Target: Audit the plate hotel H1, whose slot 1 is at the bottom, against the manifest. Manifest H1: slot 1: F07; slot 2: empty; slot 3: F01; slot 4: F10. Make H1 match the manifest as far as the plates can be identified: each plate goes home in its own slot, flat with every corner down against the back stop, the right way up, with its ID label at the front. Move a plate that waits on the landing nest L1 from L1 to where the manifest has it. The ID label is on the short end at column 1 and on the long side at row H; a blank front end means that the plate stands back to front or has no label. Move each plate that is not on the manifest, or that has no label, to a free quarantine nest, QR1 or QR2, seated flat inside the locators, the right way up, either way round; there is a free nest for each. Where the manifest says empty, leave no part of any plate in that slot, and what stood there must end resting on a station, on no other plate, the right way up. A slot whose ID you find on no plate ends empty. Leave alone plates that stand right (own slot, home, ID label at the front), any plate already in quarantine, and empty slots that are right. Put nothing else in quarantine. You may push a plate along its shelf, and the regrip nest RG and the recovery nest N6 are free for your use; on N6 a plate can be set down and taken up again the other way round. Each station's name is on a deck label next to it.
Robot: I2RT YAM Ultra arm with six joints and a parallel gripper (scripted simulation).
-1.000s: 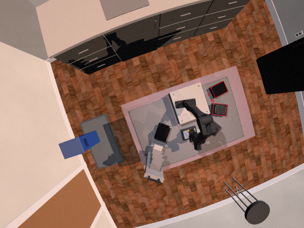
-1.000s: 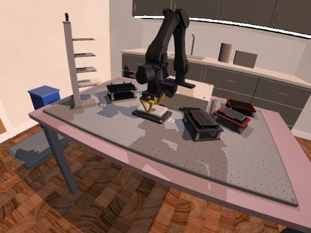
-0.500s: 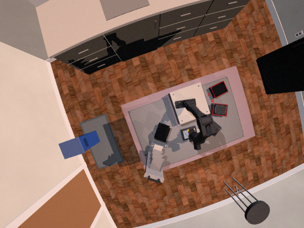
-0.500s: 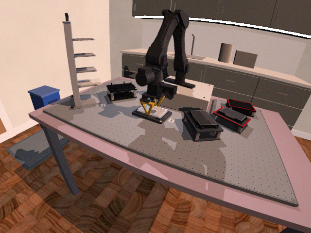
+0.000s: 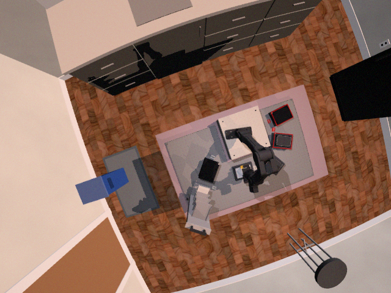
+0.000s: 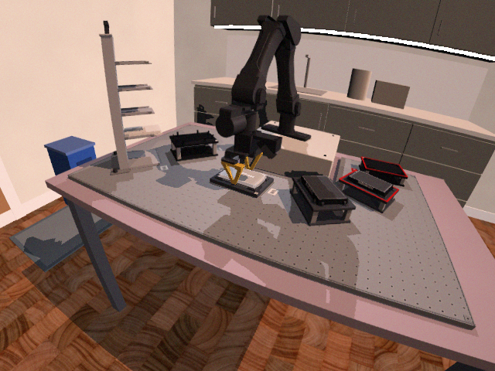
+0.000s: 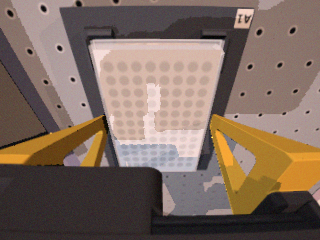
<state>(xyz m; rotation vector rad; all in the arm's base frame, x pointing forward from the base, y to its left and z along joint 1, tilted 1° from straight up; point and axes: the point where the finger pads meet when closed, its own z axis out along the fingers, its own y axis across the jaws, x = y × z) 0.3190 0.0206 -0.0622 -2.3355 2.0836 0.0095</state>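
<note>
My gripper is now 1 cm past the N6 label, 11 cm to the right of it and 2 cm above it. Round my hand: L1 deck label (11 cm behind, 17 cm to the left, 2 cm below); then H1 deck label (10 cm ahead, 26 cm to the right, 2 cm below); then dark plate (20 cm behind, 35 cm to the left, 2 cm above).
</note>
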